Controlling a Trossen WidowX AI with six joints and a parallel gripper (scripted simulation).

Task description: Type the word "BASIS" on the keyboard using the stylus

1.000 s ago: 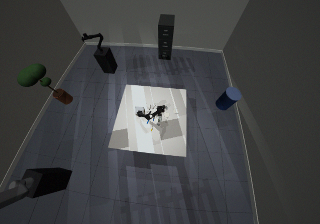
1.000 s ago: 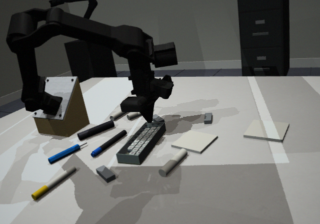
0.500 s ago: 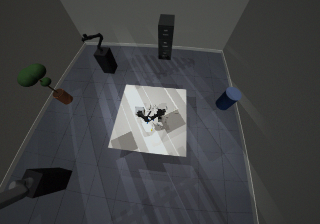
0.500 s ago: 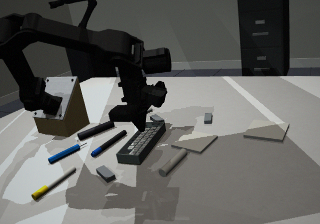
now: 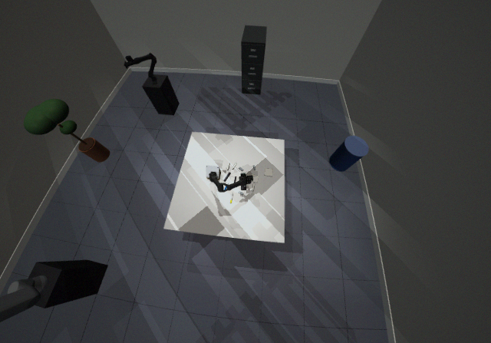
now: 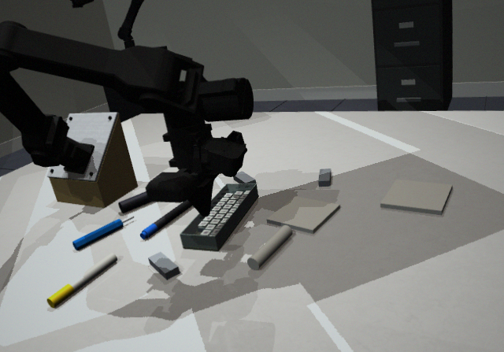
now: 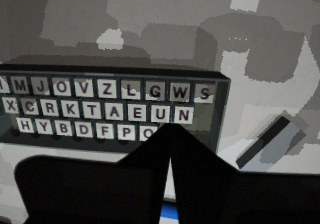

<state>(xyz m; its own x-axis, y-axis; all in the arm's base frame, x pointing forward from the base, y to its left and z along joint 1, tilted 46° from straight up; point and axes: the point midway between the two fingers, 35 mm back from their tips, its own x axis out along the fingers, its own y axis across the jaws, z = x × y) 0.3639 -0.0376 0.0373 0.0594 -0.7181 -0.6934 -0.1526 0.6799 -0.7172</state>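
The blue stylus lies 200 mm behind my gripper tip, 30 mm to the right of it and 30 mm below it. Round my gripper tip: blue-tipped pen: 110 mm behind, 30 mm below; yellow-tipped pen: 180 mm to the right, 110 mm behind, 30 mm below; dark cylinder: 210 mm behind, 80 mm to the left, 30 mm below.
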